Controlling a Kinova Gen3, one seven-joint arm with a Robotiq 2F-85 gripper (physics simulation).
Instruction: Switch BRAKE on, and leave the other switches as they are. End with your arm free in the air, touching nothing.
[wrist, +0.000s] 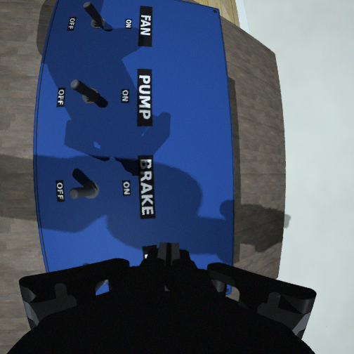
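Note:
The BRAKE switch (84, 191) is a grey lever at the lower left of the blue panel (200, 90); its tip leans toward the OFF label. The BRAKE name plate (147, 187) is to its right. The PUMP switch (87, 92) and the FAN switch (93, 15) sit above it in the view, and their levers also lean toward OFF. My gripper (168, 254) is shut with nothing between its fingers. It shows at the bottom of the view, below and right of the BRAKE lever, apart from it. It covers most of a fourth name plate.
The panel lies on a brown wood-look table (257, 150). A light wooden surface (222, 7) shows at the top, and a pale floor (320, 125) lies at the right. Shadows of the arm fall over the panel and the switches.

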